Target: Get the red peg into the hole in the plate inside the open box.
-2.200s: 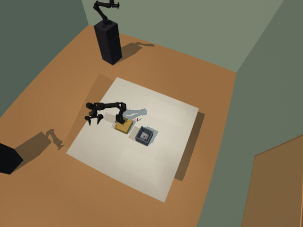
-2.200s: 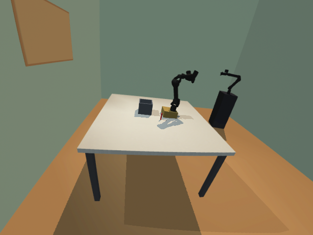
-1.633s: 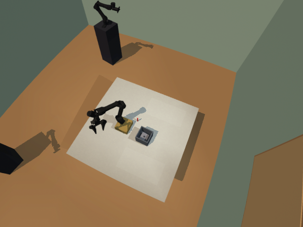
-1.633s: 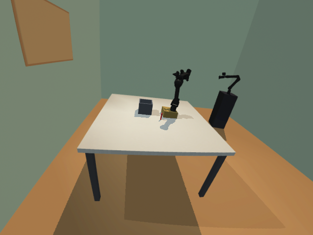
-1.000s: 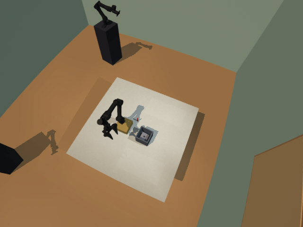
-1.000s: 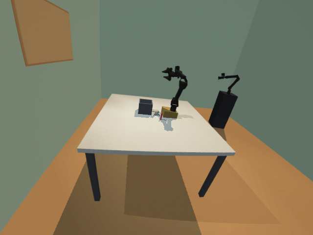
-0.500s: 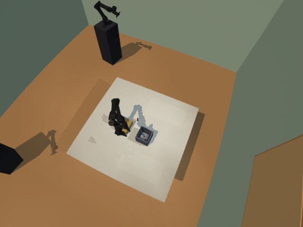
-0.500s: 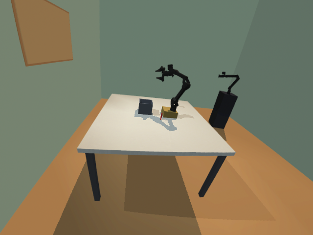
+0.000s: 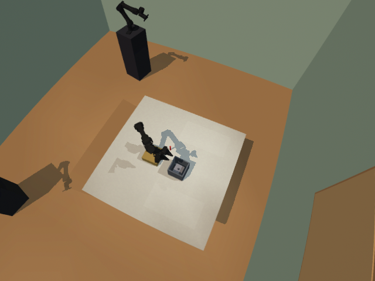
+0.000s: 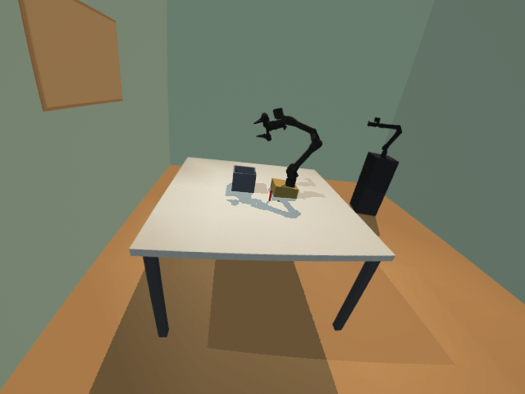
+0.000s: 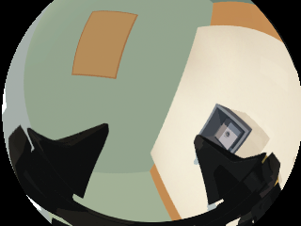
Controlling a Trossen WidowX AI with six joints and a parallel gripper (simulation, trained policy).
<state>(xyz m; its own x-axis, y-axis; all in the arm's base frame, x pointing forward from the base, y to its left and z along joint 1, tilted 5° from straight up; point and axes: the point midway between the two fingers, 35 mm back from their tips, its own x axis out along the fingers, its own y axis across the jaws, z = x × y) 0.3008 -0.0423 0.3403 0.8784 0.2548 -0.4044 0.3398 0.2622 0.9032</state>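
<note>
Now: gripper tip 18 cm past the red peg, 20 cm to the right of it and 37 cm above it. The rest, counted from my gripper tip: light grey plate (3 cm ahead, 6 cm to the left, 37 cm below).
</note>
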